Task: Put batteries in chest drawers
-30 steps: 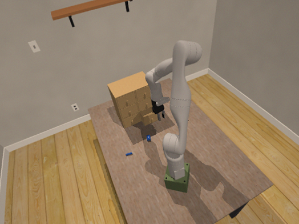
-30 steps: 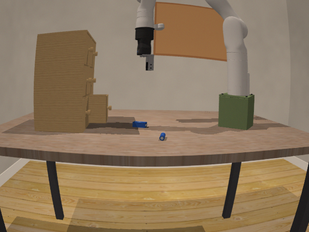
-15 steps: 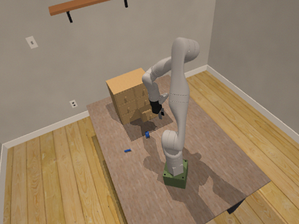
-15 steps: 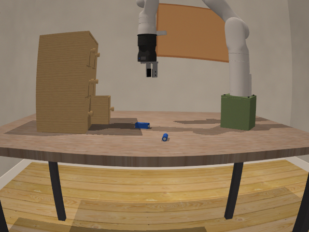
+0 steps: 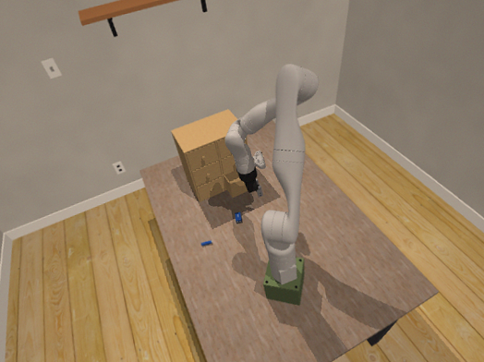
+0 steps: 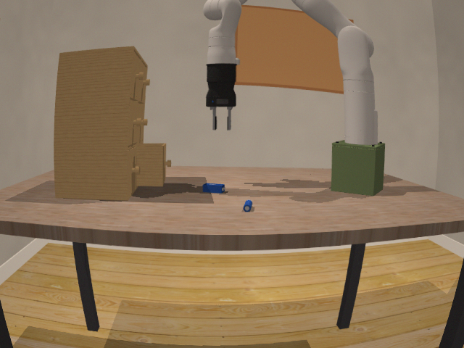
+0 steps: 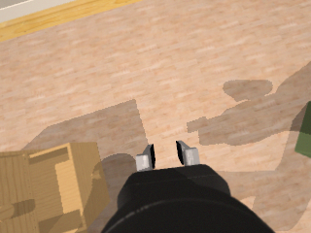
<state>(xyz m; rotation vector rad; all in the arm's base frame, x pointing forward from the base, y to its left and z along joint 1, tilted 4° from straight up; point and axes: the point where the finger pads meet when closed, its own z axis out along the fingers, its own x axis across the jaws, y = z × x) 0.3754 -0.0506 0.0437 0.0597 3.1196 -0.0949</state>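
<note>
Right now my hand is 11 cm to the right of the blue nine-volt battery and 15 cm above it. Round my hand: blue AAA battery (7 cm behind, 29 cm to the left, 16 cm below); then red cylinder battery (24 cm ahead, 17 cm to the left, 4 cm below).
</note>
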